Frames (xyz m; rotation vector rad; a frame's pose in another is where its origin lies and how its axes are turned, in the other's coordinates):
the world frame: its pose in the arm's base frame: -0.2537 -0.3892 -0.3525 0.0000 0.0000 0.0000
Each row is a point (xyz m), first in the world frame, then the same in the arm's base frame.
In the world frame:
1: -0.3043 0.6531 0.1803
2: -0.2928 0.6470 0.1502
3: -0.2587 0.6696 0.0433
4: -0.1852 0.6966 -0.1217
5: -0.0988 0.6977 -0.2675
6: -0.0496 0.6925 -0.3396
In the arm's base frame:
1: -0.5580 0.2639 -0.1722
2: -0.5465 0.2578 -0.2023
3: -0.5124 0.2804 -0.3092
4: -0.4389 0.3074 -0.4742
5: -0.3525 0.3085 -0.6200
6: -0.3033 0.3033 -0.6921

